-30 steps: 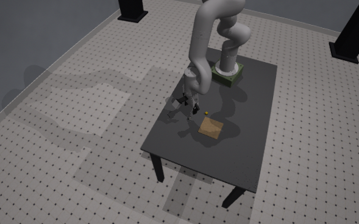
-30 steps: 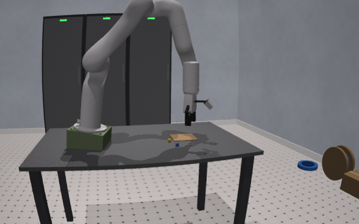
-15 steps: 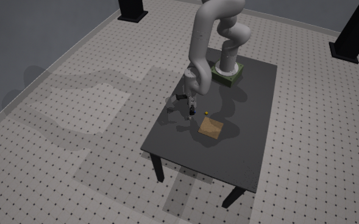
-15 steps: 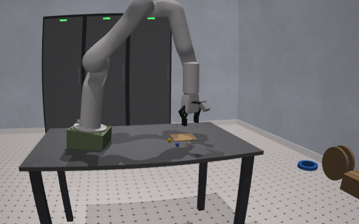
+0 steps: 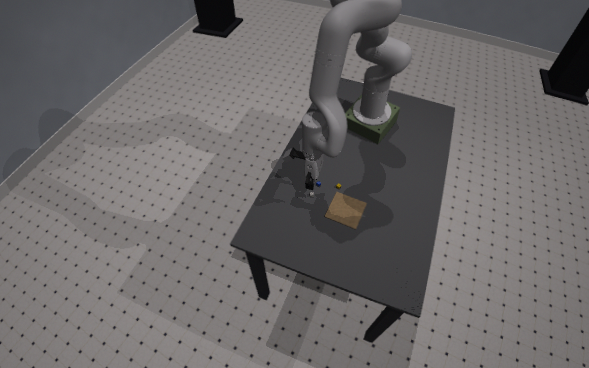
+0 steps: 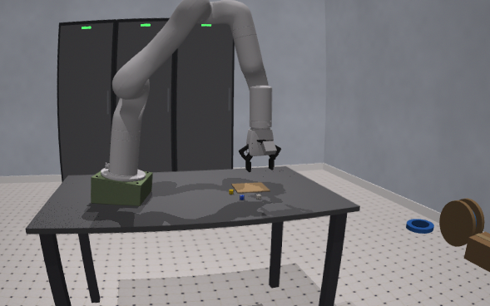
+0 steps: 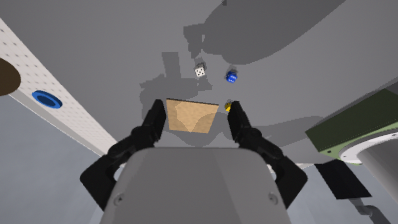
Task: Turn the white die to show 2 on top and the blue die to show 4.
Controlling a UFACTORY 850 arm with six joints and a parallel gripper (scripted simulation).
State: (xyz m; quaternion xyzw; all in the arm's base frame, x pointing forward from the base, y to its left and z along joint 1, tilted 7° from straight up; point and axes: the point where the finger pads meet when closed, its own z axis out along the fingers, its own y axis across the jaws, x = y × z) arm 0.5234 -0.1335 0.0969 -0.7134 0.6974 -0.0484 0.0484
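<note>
The white die is 12 cm below my hand. From my hand the other things lie so: blue die: 12 cm below, 7 cm behind, 1 cm to the left; yellow die: 12 cm below, 10 cm to the left, 9 cm behind; tan mat: 16 cm to the left, 12 cm below, 2 cm ahead.
</note>
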